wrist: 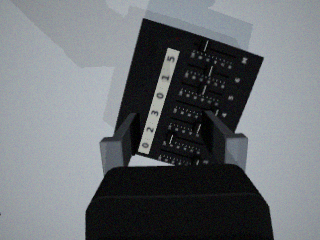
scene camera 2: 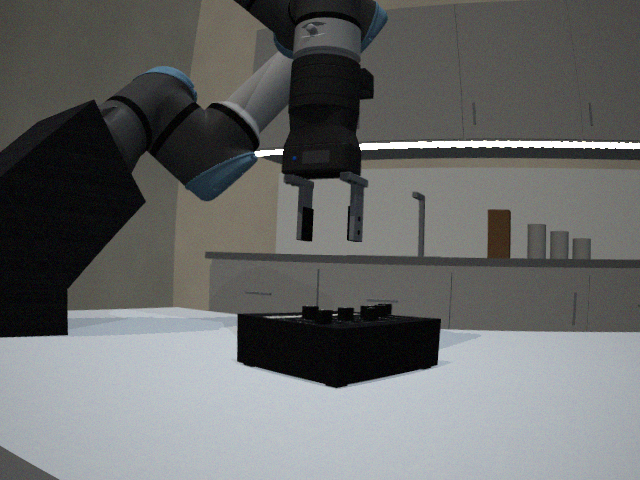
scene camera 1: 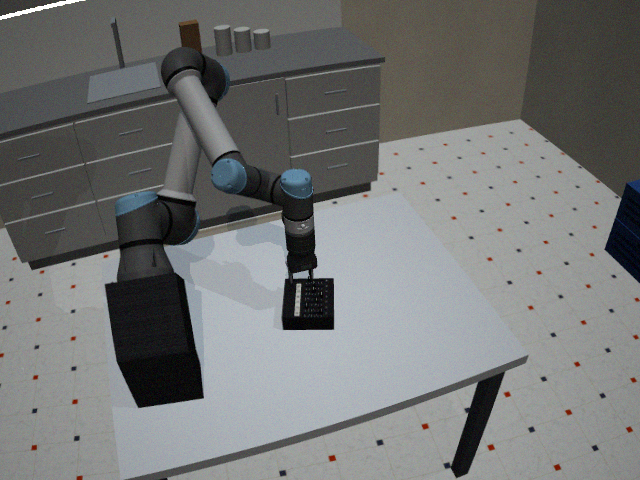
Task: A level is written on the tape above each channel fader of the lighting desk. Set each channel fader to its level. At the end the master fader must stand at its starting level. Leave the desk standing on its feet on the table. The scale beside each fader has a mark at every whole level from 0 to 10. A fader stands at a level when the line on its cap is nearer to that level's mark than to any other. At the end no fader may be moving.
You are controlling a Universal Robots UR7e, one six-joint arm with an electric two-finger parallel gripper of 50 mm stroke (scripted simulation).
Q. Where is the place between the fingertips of my gripper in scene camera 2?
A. At 328,240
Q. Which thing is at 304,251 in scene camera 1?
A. My gripper.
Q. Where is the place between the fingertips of my gripper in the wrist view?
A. At 170,124
